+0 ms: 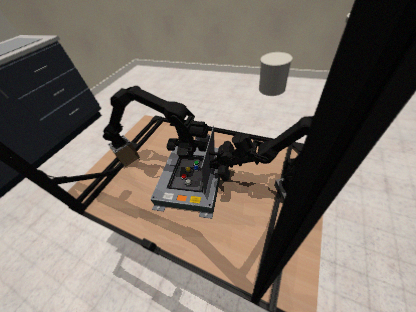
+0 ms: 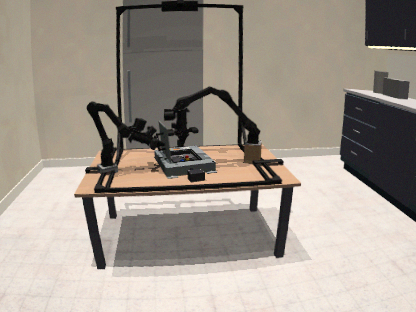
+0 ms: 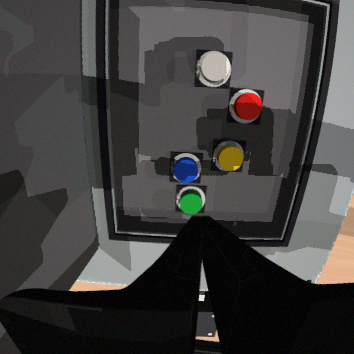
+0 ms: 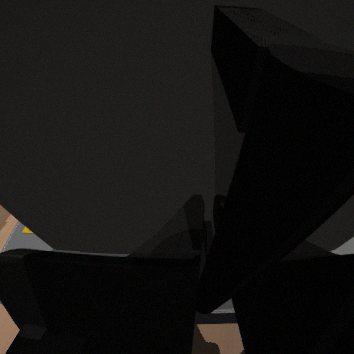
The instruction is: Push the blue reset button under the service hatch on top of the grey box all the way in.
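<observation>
The grey box point(image 1: 160, 186) point(image 2: 176, 171) point(image 3: 342, 70) stands mid-table. Its service hatch point(image 1: 208, 155) point(image 2: 163, 136) point(image 4: 105, 123) stands upright on the side nearest the right arm. The open recess shows several buttons. The blue button point(image 1: 196, 168) point(image 3: 185, 168) lies between the green button point(image 3: 191, 201) and the yellow button point(image 3: 229, 157). My left gripper point(image 1: 185, 153) point(image 2: 181, 143) point(image 3: 199, 223) is shut and empty; its tips hang over the recess's edge just short of the green button. My right gripper point(image 1: 213, 153) point(image 2: 160, 143) point(image 4: 206, 203) is shut on the hatch's handle and holds the hatch up.
A red button point(image 3: 247, 106) and a white button point(image 3: 213, 68) sit farther along the recess. A small black block point(image 2: 196, 175) lies at the table's edge near the box. A brown box point(image 1: 127, 153) point(image 2: 252, 153) stands by the left arm's base. Black frame rails point(image 2: 265, 171) border the table.
</observation>
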